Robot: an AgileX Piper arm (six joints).
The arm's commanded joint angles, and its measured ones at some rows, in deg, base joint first. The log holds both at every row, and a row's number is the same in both.
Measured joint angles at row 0:
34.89 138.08 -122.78 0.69 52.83 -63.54
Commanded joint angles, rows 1 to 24:
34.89 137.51 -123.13 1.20 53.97 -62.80
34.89 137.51 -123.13 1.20 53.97 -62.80
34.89 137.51 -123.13 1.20 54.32 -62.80
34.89 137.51 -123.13 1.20 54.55 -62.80
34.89 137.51 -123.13 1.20 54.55 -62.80
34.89 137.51 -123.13 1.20 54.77 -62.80
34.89 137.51 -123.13 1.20 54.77 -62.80
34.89 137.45 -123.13 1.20 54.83 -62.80
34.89 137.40 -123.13 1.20 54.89 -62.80
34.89 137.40 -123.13 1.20 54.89 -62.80
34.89 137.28 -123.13 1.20 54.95 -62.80
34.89 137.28 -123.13 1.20 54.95 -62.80
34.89 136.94 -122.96 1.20 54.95 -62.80
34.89 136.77 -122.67 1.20 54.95 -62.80
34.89 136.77 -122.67 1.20 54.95 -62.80
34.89 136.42 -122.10 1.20 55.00 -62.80
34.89 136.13 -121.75 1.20 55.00 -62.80
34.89 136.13 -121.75 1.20 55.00 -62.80
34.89 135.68 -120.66 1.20 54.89 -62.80
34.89 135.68 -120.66 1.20 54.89 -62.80
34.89 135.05 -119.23 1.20 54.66 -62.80
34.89 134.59 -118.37 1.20 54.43 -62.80
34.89 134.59 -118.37 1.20 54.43 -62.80
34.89 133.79 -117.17 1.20 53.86 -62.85
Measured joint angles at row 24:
34.89 135.28 -118.89 0.69 54.09 -63.48
